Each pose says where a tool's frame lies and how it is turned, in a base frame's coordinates. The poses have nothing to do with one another.
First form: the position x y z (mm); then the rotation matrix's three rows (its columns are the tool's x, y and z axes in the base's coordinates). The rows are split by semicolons.
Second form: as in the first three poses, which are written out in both.
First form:
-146, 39, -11; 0.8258, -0.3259, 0.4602; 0.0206, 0.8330, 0.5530; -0.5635, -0.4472, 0.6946
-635, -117, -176; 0.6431, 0.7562, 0.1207; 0.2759, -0.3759, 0.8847; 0.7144, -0.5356, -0.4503
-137, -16, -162; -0.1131, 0.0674, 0.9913; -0.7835, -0.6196, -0.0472; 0.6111, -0.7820, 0.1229
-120, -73, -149; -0.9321, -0.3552, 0.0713; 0.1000, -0.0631, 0.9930; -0.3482, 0.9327, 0.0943
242, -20, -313; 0.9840, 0.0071, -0.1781; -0.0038, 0.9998, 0.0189; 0.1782, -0.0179, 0.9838
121, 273, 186; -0.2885, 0.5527, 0.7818; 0.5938, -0.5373, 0.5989; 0.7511, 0.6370, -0.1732
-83, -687, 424; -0.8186, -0.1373, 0.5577; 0.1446, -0.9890, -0.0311; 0.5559, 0.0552, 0.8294
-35, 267, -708; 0.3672, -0.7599, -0.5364; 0.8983, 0.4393, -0.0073; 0.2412, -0.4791, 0.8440
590, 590, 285; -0.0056, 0.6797, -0.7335; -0.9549, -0.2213, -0.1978; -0.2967, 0.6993, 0.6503
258, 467, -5; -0.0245, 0.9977, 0.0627; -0.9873, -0.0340, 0.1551; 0.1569, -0.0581, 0.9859
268, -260, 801; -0.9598, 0.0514, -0.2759; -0.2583, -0.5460, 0.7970; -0.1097, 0.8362, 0.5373
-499, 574, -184; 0.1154, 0.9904, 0.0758; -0.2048, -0.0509, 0.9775; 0.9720, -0.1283, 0.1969
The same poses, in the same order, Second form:
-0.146, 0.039, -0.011, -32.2, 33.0, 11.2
-0.635, -0.117, -0.176, -111.2, -46.5, -37.6
-0.137, -0.016, -0.162, -88.9, 46.0, -103.0
-0.120, -0.073, -0.149, -15.7, 109.2, 118.5
0.242, -0.020, -0.313, -1.1, -10.3, -0.3
0.121, 0.273, 0.186, 106.2, 85.7, 114.5
-0.083, -0.687, 0.424, 50.2, 1.1, 164.0
-0.035, 0.267, -0.708, -17.7, -29.2, 62.3
0.590, 0.590, 0.285, 50.0, -24.3, -91.1
0.258, 0.467, -0.005, -9.8, -4.3, -91.5
0.268, -0.260, 0.801, 18.8, -79.8, -148.7
-0.499, 0.574, -0.184, -66.4, -53.8, -71.8

